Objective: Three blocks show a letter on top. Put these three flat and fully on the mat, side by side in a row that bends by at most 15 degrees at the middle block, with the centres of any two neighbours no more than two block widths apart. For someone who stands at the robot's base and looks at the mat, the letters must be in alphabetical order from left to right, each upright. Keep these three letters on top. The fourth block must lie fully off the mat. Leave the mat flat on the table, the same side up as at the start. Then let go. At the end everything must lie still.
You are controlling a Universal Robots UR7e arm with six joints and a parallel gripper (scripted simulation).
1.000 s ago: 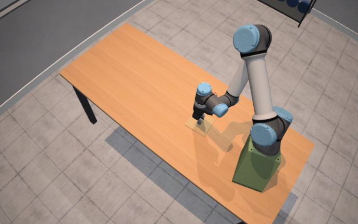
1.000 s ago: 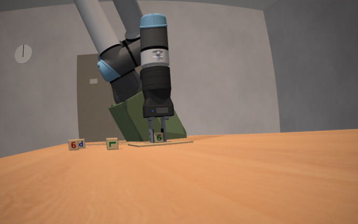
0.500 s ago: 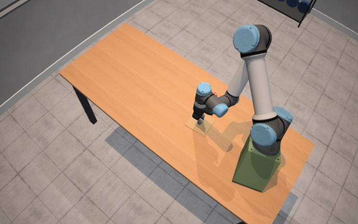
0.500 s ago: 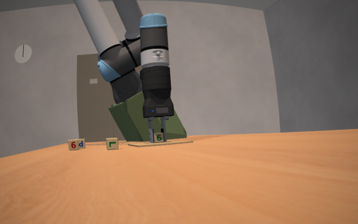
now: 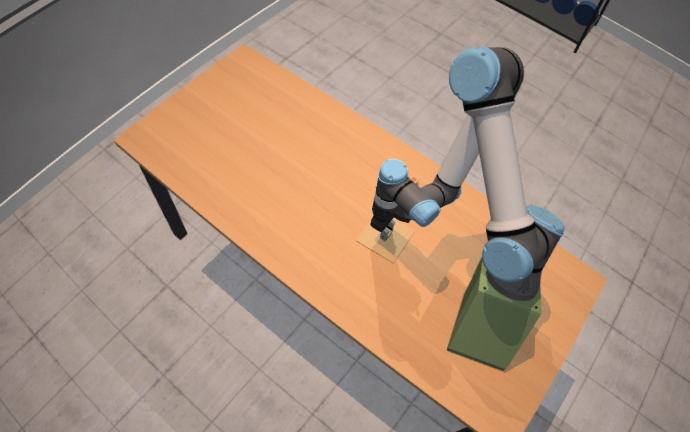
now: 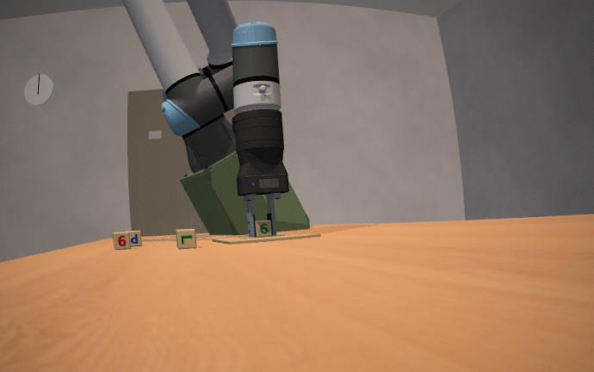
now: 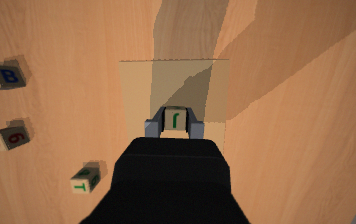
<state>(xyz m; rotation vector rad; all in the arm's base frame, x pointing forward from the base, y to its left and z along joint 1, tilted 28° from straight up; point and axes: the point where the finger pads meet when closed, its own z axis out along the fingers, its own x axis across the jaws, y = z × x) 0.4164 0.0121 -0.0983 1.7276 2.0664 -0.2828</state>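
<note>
Right now the thin tan mat is 20 mm below my hand. Also, from my hand: red D block (220 mm to the right, 70 mm ahead, 10 mm below); blue-marked block (220 mm to the right, 10 mm below, 10 mm behind).
</note>
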